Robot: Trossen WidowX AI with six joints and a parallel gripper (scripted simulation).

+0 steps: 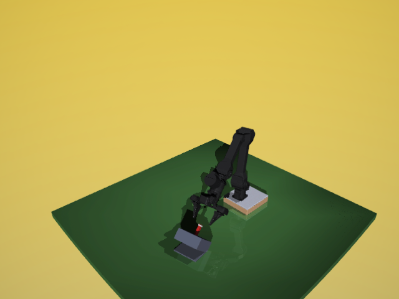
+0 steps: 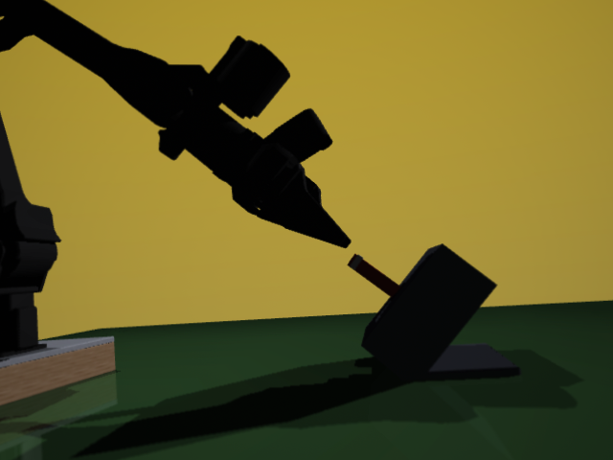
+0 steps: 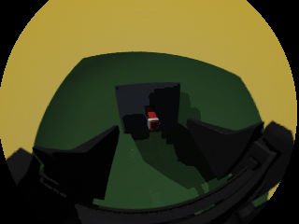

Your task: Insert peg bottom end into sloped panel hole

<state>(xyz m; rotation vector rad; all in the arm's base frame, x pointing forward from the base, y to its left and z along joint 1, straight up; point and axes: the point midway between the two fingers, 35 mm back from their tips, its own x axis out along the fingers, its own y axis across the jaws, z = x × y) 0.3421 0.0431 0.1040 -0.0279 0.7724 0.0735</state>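
My gripper tip is 30 mm above the red peg and 20 mm short of it. Round my gripper tip: flat foot (120 mm below, 90 mm ahead, 10 mm to the left); then dark grey sloped panel (70 mm below, 70 mm ahead).
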